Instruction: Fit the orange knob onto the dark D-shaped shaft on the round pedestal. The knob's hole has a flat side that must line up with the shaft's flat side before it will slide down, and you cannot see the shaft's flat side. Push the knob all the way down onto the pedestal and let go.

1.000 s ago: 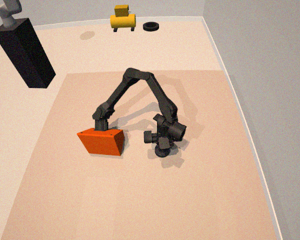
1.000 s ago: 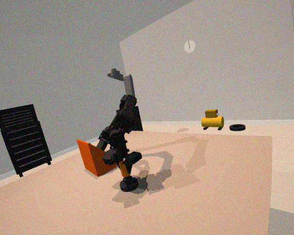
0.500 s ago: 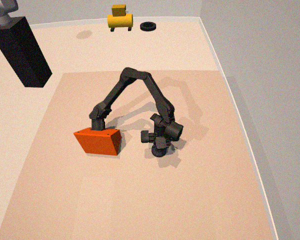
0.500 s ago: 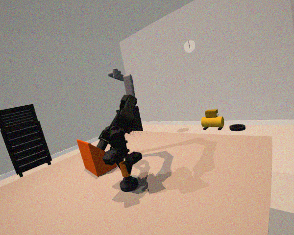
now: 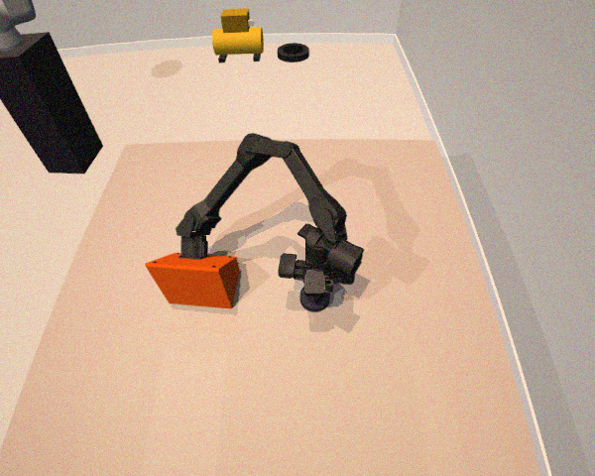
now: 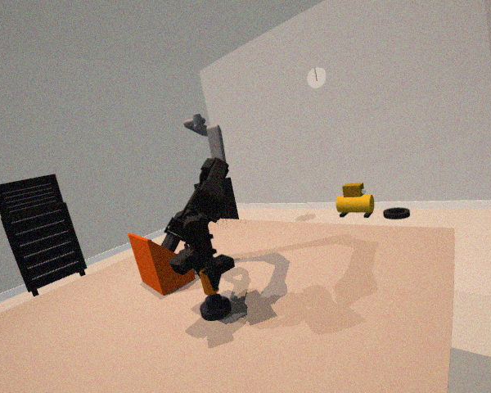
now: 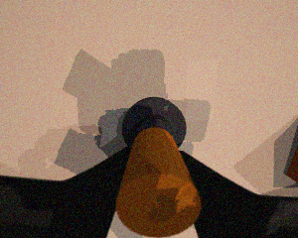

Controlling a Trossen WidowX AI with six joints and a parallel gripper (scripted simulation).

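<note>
Right now the orange knob is 20 mm above my gripper tip. From my gripper tip the other things lie so: dark round pedestal: 40 mm below.
</note>
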